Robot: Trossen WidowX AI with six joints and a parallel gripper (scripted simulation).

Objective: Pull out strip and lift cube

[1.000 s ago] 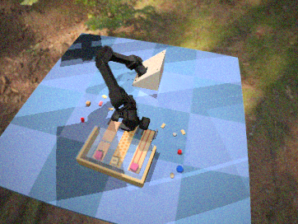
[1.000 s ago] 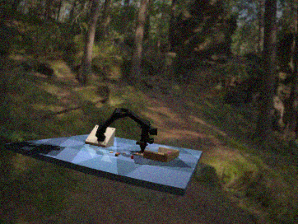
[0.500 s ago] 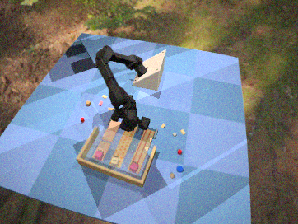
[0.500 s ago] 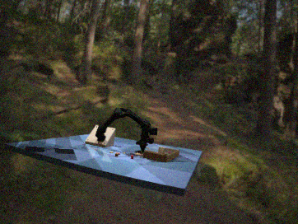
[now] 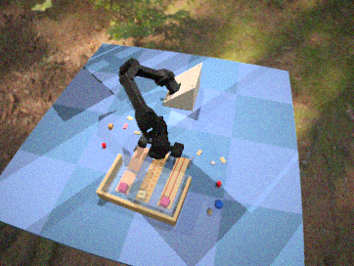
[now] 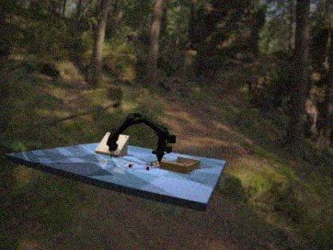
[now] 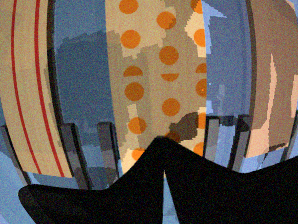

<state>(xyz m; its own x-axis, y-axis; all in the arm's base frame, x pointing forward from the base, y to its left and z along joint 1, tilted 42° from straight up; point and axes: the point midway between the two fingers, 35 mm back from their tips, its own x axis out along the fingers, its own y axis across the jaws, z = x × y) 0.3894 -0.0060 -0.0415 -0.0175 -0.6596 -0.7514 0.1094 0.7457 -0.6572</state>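
The dotted strip lies 100 mm ahead of my gripper tip and 10 mm to the right of it. From my gripper tip the other things lie so: blue block: 280 mm to the left, 170 mm ahead.
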